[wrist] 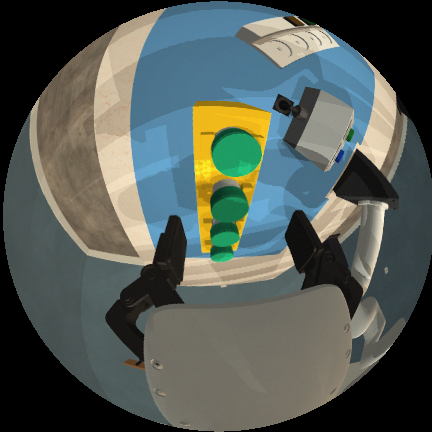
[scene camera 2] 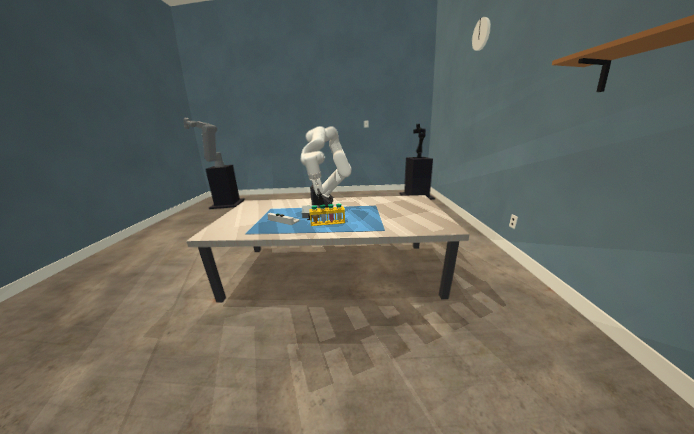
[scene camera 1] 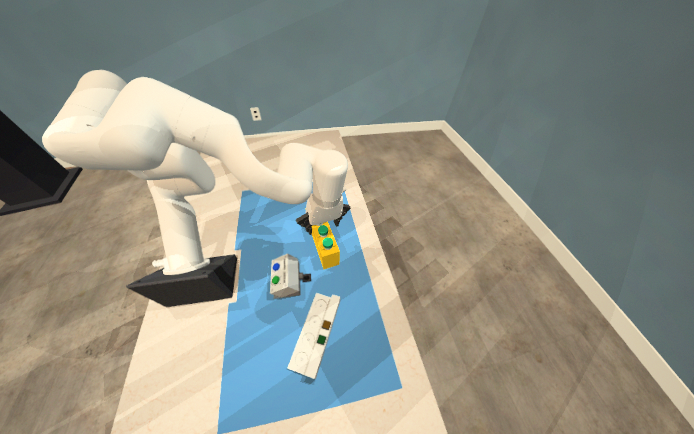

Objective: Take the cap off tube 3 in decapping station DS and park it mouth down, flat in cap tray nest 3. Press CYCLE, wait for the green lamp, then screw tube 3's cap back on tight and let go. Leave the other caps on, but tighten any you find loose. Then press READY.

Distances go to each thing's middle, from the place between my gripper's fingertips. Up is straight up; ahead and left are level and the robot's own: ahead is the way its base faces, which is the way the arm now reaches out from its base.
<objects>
The grey lamp box (scene camera 1: 285,271) lies 140 mm behind my hand, 80 mm to the right of it and 100 mm below it.
</objects>
